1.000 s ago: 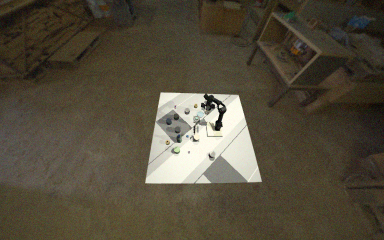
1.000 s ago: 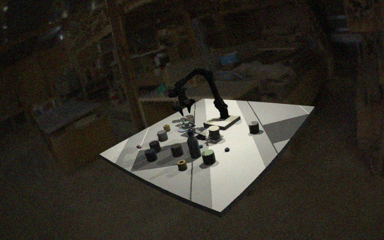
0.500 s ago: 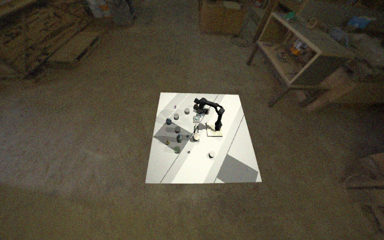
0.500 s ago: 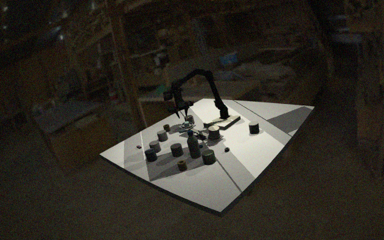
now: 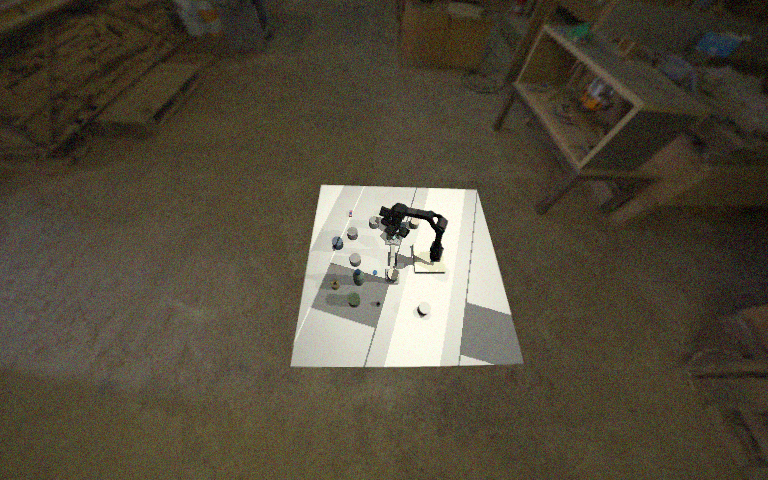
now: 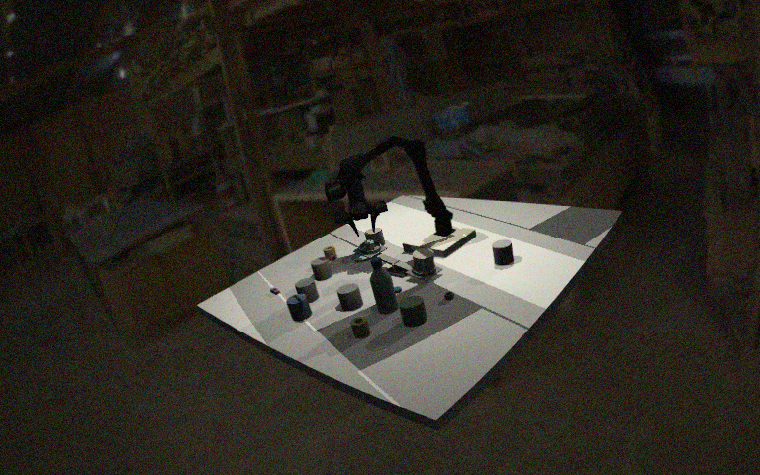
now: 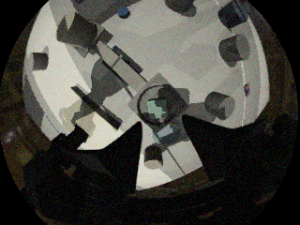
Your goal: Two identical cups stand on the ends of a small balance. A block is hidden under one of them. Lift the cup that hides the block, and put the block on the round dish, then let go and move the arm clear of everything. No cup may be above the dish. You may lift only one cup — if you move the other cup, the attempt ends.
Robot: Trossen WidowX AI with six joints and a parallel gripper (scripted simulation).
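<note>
Right now my gripper tip is 40 mm above the teal block. Also, from my gripper tip: tall bottle: 280 mm to the left, 220 mm ahead, 20 mm below; pale blue round dish: 130 mm below, 120 mm to the right, 60 mm behind; cup: 170 mm to the right, 170 mm behind, 90 mm below.
</note>
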